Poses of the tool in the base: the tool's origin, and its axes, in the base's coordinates. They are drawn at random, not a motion.
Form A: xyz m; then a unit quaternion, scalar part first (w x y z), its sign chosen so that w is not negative.
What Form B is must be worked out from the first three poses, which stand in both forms.
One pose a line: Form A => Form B
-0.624 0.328 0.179 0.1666 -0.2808 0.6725 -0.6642 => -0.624 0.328 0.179 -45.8 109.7 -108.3
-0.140 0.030 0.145 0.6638 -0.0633 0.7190 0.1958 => -0.140 0.030 0.145 -8.2 93.1 25.3
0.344 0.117 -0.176 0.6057 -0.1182 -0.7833 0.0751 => 0.344 0.117 -0.176 -15.7 -103.8 10.0
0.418 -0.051 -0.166 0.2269 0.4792 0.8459 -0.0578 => 0.418 -0.051 -0.166 75.7 133.6 -9.1
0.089 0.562 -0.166 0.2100 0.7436 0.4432 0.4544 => 0.089 0.562 -0.166 118.5 70.6 72.4
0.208 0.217 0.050 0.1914 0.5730 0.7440 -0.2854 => 0.208 0.217 0.050 92.2 119.7 -45.9
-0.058 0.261 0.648 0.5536 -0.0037 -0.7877 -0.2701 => -0.058 0.261 0.648 -0.5 -106.7 -36.6
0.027 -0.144 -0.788 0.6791 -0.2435 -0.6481 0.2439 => 0.027 -0.144 -0.788 -31.3 -83.4 31.4
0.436 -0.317 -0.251 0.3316 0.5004 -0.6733 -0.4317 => 0.436 -0.317 -0.251 74.9 -100.8 -64.6
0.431 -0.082 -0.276 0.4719 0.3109 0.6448 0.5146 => 0.431 -0.082 -0.276 43.6 90.5 72.2
